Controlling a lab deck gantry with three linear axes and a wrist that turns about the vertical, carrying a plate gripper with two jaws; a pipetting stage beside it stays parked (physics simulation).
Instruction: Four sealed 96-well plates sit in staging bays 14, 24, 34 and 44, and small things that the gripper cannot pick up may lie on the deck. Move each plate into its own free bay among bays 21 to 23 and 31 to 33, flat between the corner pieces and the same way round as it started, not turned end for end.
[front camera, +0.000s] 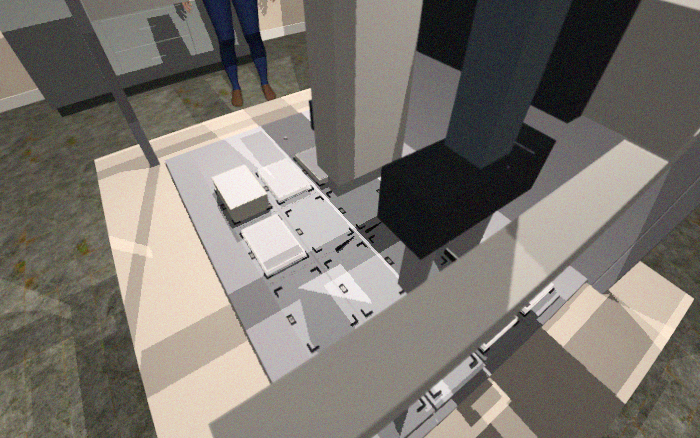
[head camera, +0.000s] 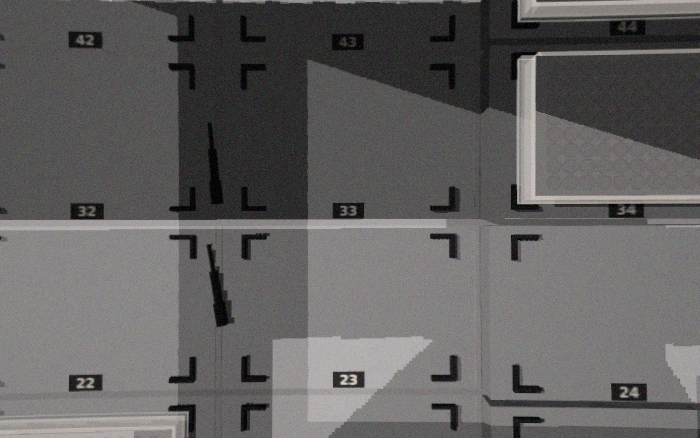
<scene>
my gripper: front camera 433, 275; not seen in the head camera view (out of frame)
tall pale box: front camera 242, 195; not seen in the head camera view (out of frame)
</scene>
